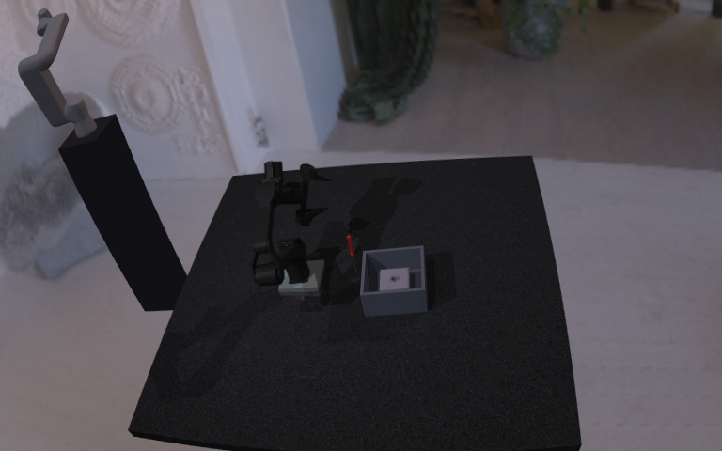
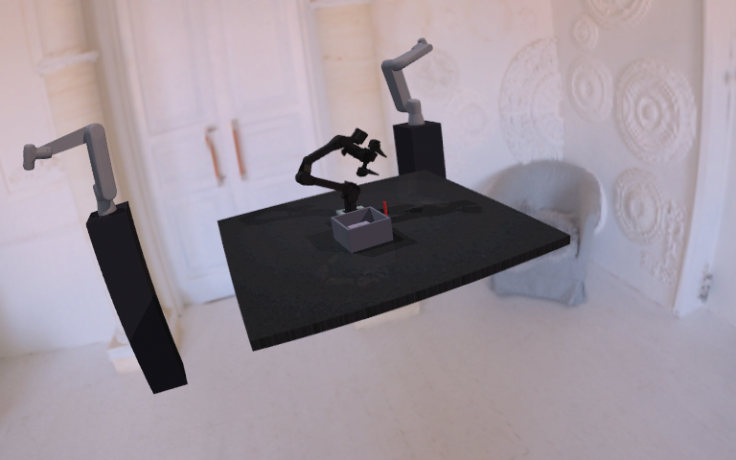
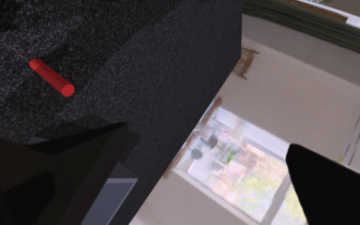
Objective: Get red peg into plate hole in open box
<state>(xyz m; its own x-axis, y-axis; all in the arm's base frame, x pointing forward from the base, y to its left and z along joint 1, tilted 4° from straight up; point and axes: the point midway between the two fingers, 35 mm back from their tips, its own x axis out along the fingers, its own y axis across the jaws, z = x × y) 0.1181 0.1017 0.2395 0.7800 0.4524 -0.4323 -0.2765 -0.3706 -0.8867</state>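
The red peg lies 20 cm below my gripper tip, 4 cm ahead of it and 3 cm to the right of it. Also, from my gripper tip: grey box: 22 cm to the right, 21 cm below, 18 cm ahead; then plate: 22 cm to the right, 19 cm below, 18 cm ahead.
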